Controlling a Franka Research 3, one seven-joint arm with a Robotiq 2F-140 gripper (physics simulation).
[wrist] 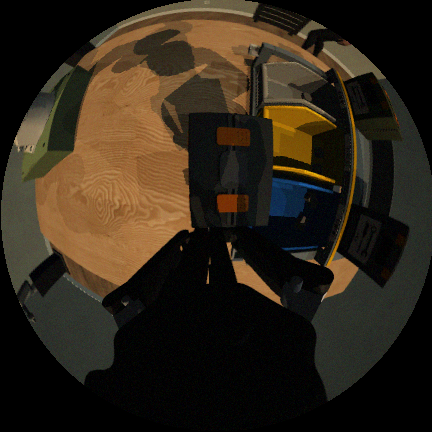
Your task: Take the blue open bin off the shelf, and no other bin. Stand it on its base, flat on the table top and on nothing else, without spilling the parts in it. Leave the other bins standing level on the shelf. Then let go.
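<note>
The blue open bin [287, 200] sits at the near end of the shelf [351, 150], on the right of the wrist view, beside the yellow bin [295, 145]. Small parts [303, 219] show inside it. A grey bin [285, 82] sits beyond the yellow one. My gripper [211, 213] is shut, with nothing between its fingers. Its fingertips are at the near edge of a dark case [230, 170] with two orange latches; I cannot tell whether they touch it. The case hides the left part of the yellow and blue bins.
The wooden table top [120, 165] stretches left of the case. A green box-like object [67, 117] stands at the left edge. Two more dark cases [375, 242] [367, 100] are on the right, beyond the shelf's yellow rail. Dark shadows fall across the back of the table.
</note>
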